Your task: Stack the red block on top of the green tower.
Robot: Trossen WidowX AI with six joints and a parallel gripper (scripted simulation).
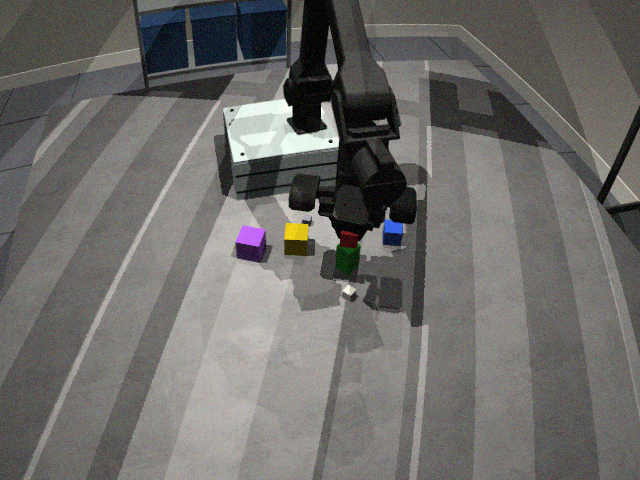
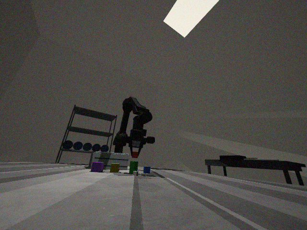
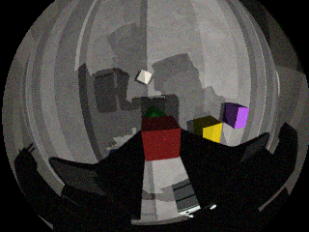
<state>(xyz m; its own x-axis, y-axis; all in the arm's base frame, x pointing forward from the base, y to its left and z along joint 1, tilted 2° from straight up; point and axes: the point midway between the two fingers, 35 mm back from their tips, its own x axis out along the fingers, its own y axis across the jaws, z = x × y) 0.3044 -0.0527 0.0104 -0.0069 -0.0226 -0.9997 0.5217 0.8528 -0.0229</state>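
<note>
Now: the green block 10 mm behind my gripper tip and 40 mm below it. Round my gripper tip: red block 10 mm above; yellow block 80 mm behind, 60 mm to the right, 60 mm below; small white cube 50 mm ahead, 20 mm to the right, 70 mm below.
</note>
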